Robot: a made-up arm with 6 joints. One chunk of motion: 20 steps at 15 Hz.
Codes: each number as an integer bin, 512 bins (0 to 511) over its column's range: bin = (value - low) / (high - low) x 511, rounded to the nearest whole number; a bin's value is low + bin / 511 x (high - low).
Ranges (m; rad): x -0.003..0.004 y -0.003..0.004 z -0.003..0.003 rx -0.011..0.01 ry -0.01..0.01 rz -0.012..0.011
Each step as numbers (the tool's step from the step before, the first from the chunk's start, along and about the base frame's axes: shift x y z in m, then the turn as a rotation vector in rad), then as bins.
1 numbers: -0.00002 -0.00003 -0.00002 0.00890 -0.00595 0.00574
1 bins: 218 217 254 484 103 394
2 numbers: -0.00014 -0.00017 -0.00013 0.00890 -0.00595 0.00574
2 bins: 209 207 244 484 103 394
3 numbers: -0.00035 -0.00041 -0.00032 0.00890 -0.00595 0.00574
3 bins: 193 189 228 484 103 394
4 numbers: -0.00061 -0.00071 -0.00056 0.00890 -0.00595 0.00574
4 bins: 174 167 208 484 103 394
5 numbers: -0.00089 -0.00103 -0.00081 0.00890 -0.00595 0.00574
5 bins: 154 144 187 484 103 394
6 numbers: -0.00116 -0.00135 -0.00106 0.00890 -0.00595 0.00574
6 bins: 134 120 165 484 103 394
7 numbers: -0.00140 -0.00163 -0.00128 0.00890 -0.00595 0.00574
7 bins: 117 100 146 484 103 394
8 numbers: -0.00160 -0.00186 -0.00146 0.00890 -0.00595 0.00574
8 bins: 102 83 131 484 103 394
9 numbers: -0.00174 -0.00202 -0.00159 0.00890 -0.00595 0.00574
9 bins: 92 72 120 484 103 394
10 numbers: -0.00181 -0.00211 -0.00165 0.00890 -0.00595 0.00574
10 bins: 87 65 115 484 103 394
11 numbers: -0.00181 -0.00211 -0.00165 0.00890 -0.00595 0.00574
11 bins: 87 65 115 484 103 394
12 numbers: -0.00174 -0.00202 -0.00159 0.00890 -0.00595 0.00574
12 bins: 92 72 120 484 103 394
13 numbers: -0.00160 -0.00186 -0.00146 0.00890 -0.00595 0.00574
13 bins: 102 83 131 484 103 394
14 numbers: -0.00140 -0.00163 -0.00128 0.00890 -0.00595 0.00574
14 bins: 117 100 146 484 103 394
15 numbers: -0.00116 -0.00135 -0.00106 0.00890 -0.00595 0.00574
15 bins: 134 120 165 484 103 394
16 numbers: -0.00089 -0.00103 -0.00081 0.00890 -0.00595 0.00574
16 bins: 154 144 187 484 103 394
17 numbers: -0.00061 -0.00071 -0.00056 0.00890 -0.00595 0.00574
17 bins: 174 167 208 484 103 394
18 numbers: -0.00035 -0.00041 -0.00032 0.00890 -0.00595 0.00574
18 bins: 193 189 228 484 103 394
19 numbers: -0.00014 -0.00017 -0.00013 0.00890 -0.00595 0.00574
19 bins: 209 207 244 484 103 394
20 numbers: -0.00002 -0.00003 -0.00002 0.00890 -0.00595 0.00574
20 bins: 218 217 254 484 103 394
